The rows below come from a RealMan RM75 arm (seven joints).
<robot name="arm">
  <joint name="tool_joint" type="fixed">
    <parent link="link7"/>
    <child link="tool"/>
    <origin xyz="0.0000 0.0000 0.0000" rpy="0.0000 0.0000 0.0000"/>
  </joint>
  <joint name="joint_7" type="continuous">
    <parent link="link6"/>
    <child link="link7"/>
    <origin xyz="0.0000 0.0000 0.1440" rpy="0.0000 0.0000 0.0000"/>
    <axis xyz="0 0 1"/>
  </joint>
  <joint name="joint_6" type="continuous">
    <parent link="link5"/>
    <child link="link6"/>
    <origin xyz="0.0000 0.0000 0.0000" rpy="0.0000 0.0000 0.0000"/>
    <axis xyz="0 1 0"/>
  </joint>
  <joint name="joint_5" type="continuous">
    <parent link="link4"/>
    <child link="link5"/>
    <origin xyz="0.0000 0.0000 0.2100" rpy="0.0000 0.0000 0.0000"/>
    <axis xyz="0 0 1"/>
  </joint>
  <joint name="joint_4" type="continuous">
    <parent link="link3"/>
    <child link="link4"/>
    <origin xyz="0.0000 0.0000 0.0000" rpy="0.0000 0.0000 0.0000"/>
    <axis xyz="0 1 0"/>
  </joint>
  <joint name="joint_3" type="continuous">
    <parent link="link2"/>
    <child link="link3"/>
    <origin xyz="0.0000 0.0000 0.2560" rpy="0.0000 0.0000 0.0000"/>
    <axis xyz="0 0 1"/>
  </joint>
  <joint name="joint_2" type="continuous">
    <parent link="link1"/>
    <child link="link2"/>
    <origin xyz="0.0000 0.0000 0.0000" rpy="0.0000 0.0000 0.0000"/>
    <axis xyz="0 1 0"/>
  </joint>
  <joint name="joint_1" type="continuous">
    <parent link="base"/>
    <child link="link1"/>
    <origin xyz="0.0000 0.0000 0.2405" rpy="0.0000 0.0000 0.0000"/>
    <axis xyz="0 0 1"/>
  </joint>
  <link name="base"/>
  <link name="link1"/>
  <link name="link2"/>
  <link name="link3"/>
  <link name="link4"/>
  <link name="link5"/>
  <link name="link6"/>
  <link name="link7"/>
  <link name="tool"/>
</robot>
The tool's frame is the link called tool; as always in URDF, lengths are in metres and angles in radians. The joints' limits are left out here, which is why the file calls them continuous.
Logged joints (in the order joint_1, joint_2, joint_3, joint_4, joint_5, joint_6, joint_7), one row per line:
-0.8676, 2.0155, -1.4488, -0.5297, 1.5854, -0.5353, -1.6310
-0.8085, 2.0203, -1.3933, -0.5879, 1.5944, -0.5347, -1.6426
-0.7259, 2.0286, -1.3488, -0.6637, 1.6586, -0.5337, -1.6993
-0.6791, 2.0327, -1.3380, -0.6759, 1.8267, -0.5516, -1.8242
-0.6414, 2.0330, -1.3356, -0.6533, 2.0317, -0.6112, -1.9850
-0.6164, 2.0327, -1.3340, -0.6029, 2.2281, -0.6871, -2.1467
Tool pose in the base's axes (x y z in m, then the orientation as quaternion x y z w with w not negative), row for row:
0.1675, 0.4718, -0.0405, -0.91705, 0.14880, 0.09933, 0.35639
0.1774, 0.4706, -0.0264, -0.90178, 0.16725, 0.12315, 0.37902
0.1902, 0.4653, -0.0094, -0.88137, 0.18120, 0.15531, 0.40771
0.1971, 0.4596, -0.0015, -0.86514, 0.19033, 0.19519, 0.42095
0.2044, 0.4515, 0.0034, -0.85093, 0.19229, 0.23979, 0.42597
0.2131, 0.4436, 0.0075, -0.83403, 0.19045, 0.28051, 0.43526
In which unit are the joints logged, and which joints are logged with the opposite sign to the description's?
The joints are logged in radians. Opposite sign: joint_1, joint_6.
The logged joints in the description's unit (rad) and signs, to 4 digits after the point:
0.8676, 2.0155, -1.4488, -0.5297, 1.5854, 0.5353, -1.6310
0.8085, 2.0203, -1.3933, -0.5879, 1.5944, 0.5347, -1.6426
0.7259, 2.0286, -1.3488, -0.6637, 1.6586, 0.5337, -1.6993
0.6791, 2.0327, -1.3380, -0.6759, 1.8267, 0.5516, -1.8242
0.6414, 2.0330, -1.3356, -0.6533, 2.0317, 0.6112, -1.9850
0.6164, 2.0327, -1.3340, -0.6029, 2.2281, 0.6871, -2.1467

